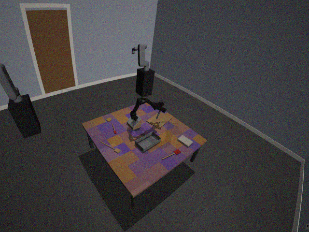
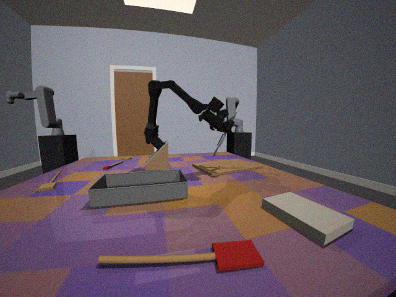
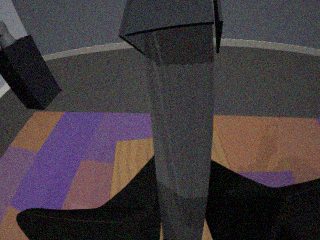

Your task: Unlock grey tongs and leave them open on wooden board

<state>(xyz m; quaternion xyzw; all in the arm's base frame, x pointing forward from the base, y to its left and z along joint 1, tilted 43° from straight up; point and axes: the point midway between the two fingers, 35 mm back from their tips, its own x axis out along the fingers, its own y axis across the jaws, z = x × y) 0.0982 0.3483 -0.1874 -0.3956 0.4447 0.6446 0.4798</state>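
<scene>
Now: the wooden board 2 cm to the right of my gripper tip and 20 cm below it. From my gripper tip the other things lie so: roasting tin: 29 cm ahead, 46 cm to the right, 18 cm below; white block: 55 cm ahead, 2 cm to the right, 19 cm below; red spatula: 62 cm ahead, 32 cm to the right, 20 cm below.
</scene>
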